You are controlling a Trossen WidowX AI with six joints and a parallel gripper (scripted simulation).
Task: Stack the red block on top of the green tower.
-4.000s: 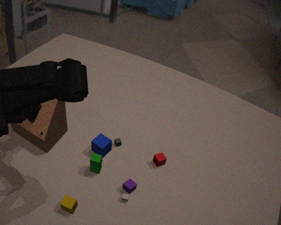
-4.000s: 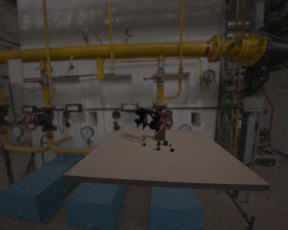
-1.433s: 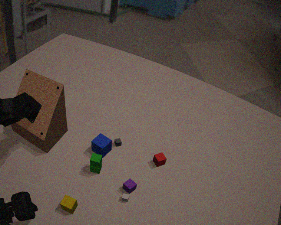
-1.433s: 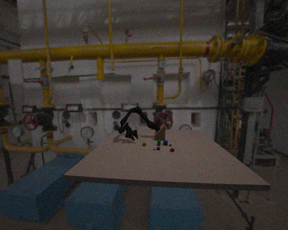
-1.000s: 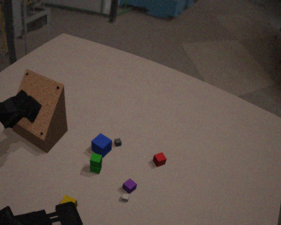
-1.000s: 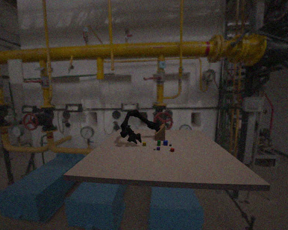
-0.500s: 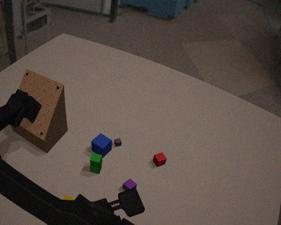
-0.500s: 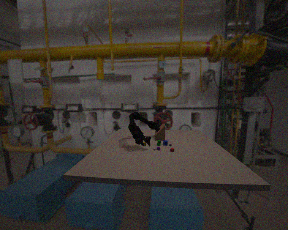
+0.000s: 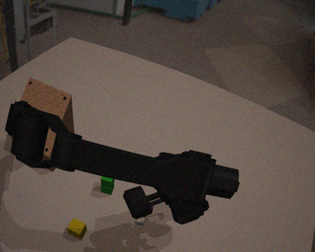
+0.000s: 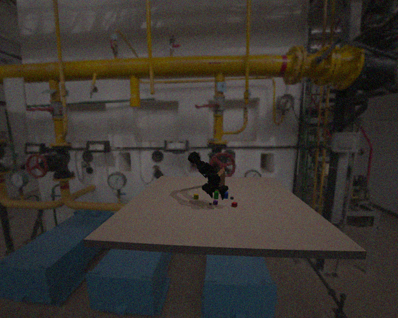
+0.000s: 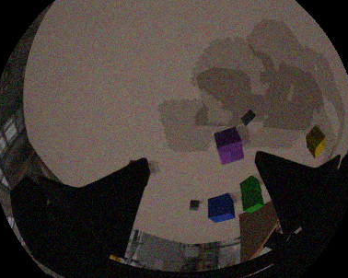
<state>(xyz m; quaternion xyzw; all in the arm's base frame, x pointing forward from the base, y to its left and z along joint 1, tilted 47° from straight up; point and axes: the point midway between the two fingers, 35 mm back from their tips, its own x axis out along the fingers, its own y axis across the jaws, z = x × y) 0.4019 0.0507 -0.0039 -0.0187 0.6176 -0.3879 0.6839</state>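
Now: gripper tip 30 mm past the purple block, 20 mm to the left of it and 40 mm above it. Round my gripper tip: small white cube 20 mm behind, 50 mm to the right, 50 mm below; then blue block 180 mm behind, 50 mm to the left, 40 mm below; then red block 20 mm behind, 120 mm to the left, 40 mm below.
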